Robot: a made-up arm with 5 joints.
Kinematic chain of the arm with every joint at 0, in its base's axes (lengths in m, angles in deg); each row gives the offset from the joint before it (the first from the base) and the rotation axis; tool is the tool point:
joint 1: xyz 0 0 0.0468 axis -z
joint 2: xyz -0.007 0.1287 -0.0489 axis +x
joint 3: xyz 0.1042 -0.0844 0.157 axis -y
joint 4: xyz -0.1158 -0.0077 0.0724 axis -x
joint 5: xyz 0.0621 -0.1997 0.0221 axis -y
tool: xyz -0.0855 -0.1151 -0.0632
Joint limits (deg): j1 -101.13..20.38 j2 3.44..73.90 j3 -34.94..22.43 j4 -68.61..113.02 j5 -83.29..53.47
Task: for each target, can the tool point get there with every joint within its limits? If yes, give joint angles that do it. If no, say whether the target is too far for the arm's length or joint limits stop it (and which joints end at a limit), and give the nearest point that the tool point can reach.
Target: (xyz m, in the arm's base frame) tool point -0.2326 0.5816 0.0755
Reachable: no: joint limits stop it (at a limit: joint 2, joint 3, joint 4, joint 5) | nearest point -0.0870 0.2175 -0.1522 | short by 0.453 m
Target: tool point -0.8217 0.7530 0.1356
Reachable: no: too far | nearest point -0.1976 0.1811 0.4120 | short by 0.890 m
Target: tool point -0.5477 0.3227 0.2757
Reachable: no: joint limits stop it (at a limit: joint 2, joint 3, joint 4, joint 5) | nearest point -0.2310 0.1361 0.4120 | short by 0.392 m
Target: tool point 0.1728 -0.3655 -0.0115
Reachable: yes | joints -28.43 42.89 -9.88 7.20 -59.48
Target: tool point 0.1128 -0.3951 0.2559
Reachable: yes | joints -3.08 42.34 -20.45 73.50 -2.36
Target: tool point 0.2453 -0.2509 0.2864
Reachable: yes | joints -56.71 30.53 2.82 59.23 -20.32
